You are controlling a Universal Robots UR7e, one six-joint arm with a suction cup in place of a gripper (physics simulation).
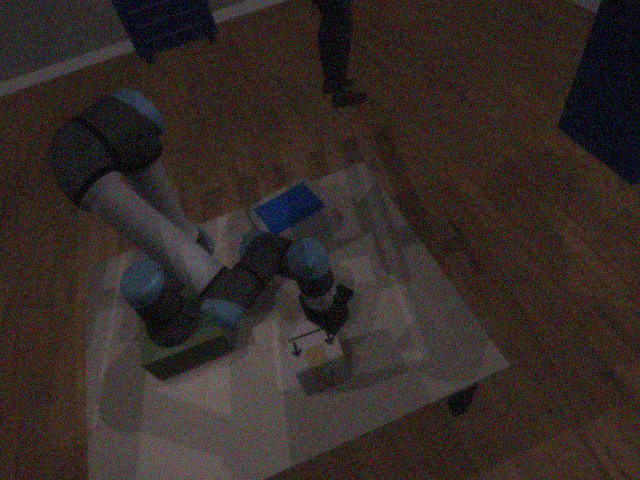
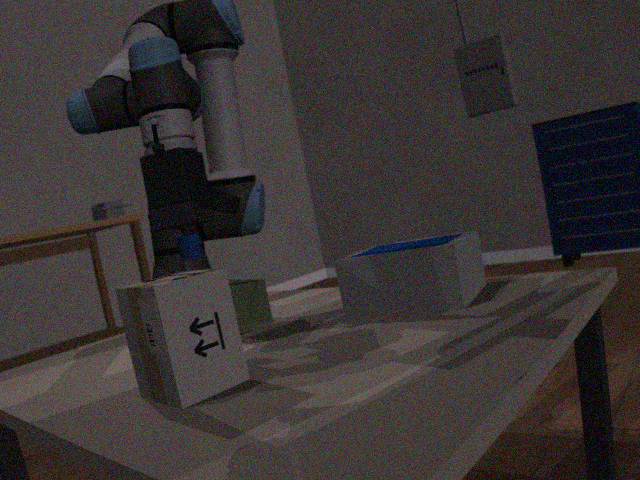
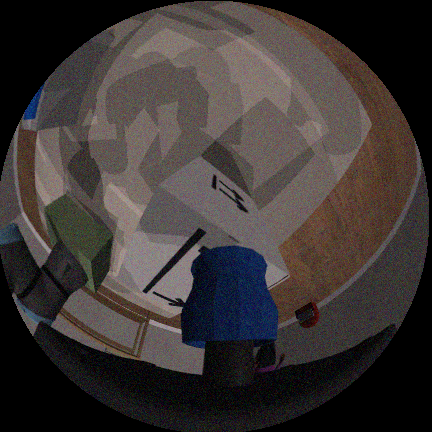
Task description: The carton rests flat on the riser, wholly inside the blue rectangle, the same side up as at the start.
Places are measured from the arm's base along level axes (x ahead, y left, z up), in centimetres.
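Pixels of known places: hand, its tool point: point(image 2: 192, 258) point(image 3: 228, 273); arm's base, origin of its link: point(image 1: 174, 323) point(image 3: 70, 262).
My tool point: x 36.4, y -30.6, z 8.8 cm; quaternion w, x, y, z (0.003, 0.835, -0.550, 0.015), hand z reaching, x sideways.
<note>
Ahead of a thing's pixels: the offset from my tool point to its top centre.
The white carton @[dz -2.4, dx -5.9, dy +0.1 cm] point(image 1: 316, 356) point(image 2: 180, 335) point(image 3: 201, 209), with black arrow marks on its faces, rests on the table near the front edge. My blue suction cup point(image 1: 328, 312) point(image 2: 190, 250) point(image 3: 229, 289) hangs just above the carton's top near one edge. It looks apart from the carton and holds nothing. The grey riser @[dz -7.6, dx +11.3, dy +49.1 cm] point(image 2: 413, 289) stands further back on the table. The blue rectangle @[dz -7.6, dx +11.3, dy +49.1 cm] point(image 1: 289, 207) point(image 2: 408, 244) point(image 3: 31, 106) on its top is bare.
A green block point(image 1: 190, 350) point(image 2: 250, 305) point(image 3: 76, 233) sits at the arm's base. A person point(image 1: 335, 51) stands on the floor behind the table. Blue cabinets point(image 1: 605, 88) point(image 2: 589, 175) stand near the walls, and a wooden bench point(image 2: 51, 237) stands at the left.
</note>
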